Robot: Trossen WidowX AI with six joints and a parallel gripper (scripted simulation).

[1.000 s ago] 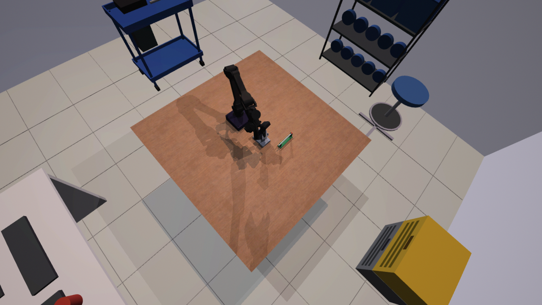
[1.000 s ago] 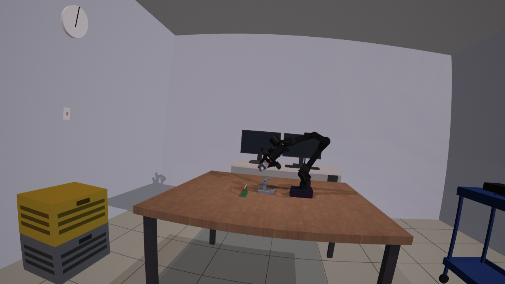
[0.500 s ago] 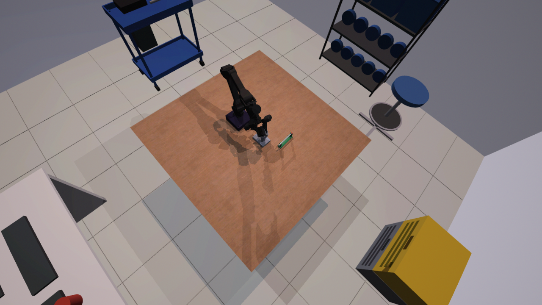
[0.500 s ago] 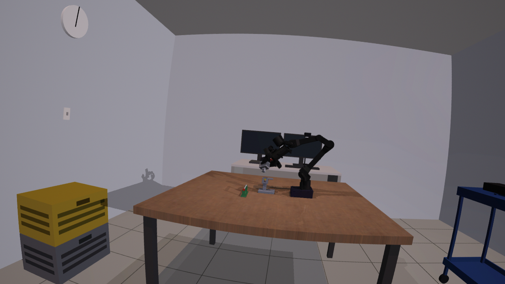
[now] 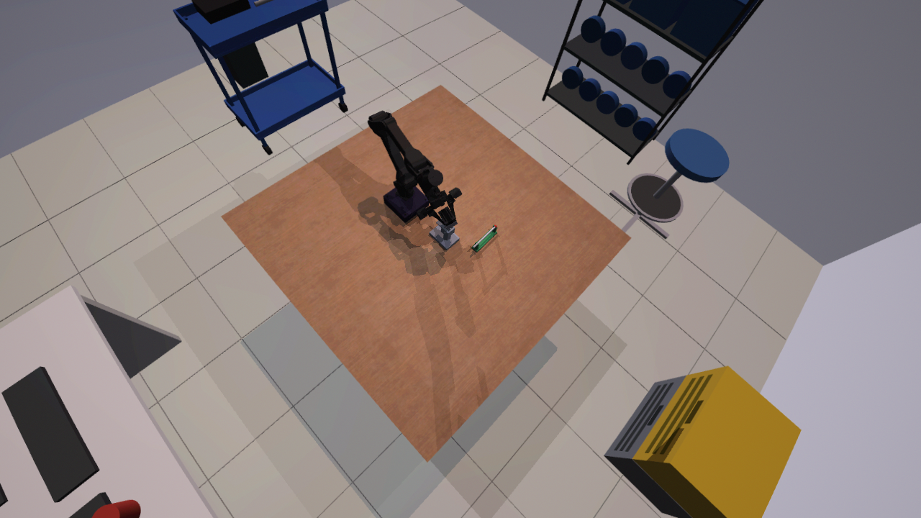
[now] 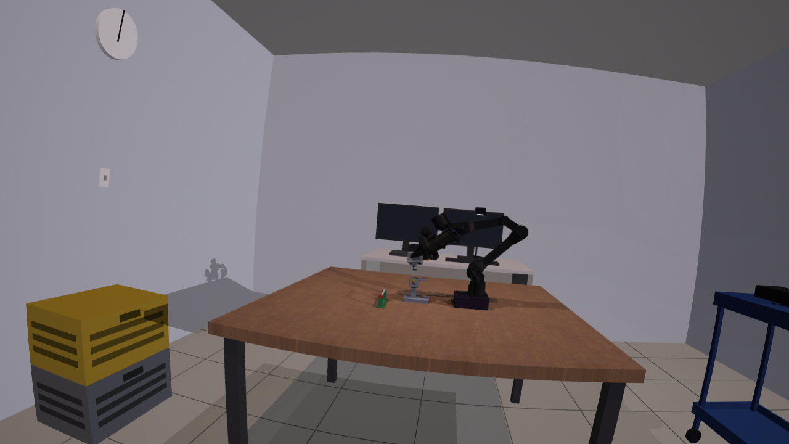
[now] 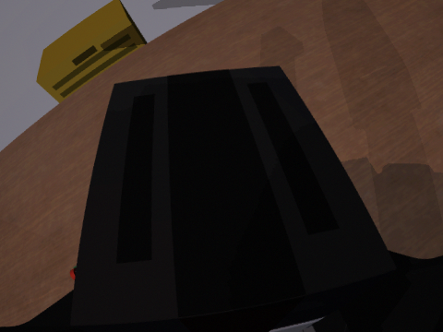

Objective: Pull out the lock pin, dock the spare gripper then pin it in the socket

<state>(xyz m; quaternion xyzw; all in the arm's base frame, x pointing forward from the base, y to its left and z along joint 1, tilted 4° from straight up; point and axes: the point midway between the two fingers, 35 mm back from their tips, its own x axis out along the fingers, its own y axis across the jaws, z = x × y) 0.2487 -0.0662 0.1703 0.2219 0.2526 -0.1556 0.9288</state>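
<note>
My gripper tip is now 16 cm above the green pin cradle, 12 cm to the right of it and 12 cm short of it. The rest, counted from my gripper tip: spare gripper: 1 cm behind; grey mount: 13 cm below, 2 cm to the left, 2 cm behind.
</note>
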